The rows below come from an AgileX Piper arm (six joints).
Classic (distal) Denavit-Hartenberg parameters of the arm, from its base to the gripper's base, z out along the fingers. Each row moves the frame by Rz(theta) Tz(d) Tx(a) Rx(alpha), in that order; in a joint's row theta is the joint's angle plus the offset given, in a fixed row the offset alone. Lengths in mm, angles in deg.
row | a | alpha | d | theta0
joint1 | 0 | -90 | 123 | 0
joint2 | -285 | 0 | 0 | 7.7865
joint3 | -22 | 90 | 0 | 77.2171
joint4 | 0 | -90 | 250.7 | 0
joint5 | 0 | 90 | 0 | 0
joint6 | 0 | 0 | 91 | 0
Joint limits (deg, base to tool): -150..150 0..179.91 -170..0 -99.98..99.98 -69.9..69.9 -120..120
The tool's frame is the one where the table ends.
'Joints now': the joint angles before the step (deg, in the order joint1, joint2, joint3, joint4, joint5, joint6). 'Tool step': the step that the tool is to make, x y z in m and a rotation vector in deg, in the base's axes. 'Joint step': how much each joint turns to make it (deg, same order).
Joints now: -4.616, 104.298, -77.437, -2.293, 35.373, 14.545
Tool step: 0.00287, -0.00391, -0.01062, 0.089, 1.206, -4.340
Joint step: 0.001, 1.568, 0.001, -4.015, -0.058, 6.960
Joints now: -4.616, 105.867, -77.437, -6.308, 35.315, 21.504
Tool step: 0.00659, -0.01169, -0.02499, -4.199, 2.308, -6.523
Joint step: 0.000, 3.879, -0.001, -12.517, -0.175, 13.885
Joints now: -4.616, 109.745, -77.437, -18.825, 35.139, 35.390
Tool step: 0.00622, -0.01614, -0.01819, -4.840, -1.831, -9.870
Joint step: -0.297, 3.383, 0.001, -16.693, -0.125, 21.003
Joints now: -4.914, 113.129, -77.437, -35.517, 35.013, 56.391
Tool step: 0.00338, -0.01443, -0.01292, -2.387, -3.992, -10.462
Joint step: -0.582, 2.626, 0.000, -12.721, 1.253, 19.942
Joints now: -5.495, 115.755, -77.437, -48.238, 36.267, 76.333
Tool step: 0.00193, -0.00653, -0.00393, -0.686, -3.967, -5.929
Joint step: -0.243, 1.068, 0.001, -6.547, 0.664, 11.786
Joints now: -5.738, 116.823, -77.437, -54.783, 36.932, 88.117
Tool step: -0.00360, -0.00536, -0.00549, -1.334, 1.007, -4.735
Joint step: -0.110, 0.936, -0.047, -1.785, 3.799, 4.175
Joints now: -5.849, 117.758, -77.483, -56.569, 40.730, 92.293
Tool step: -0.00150, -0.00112, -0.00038, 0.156, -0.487, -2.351
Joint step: 0.000, 0.075, 0.000, -0.115, 1.204, 2.186
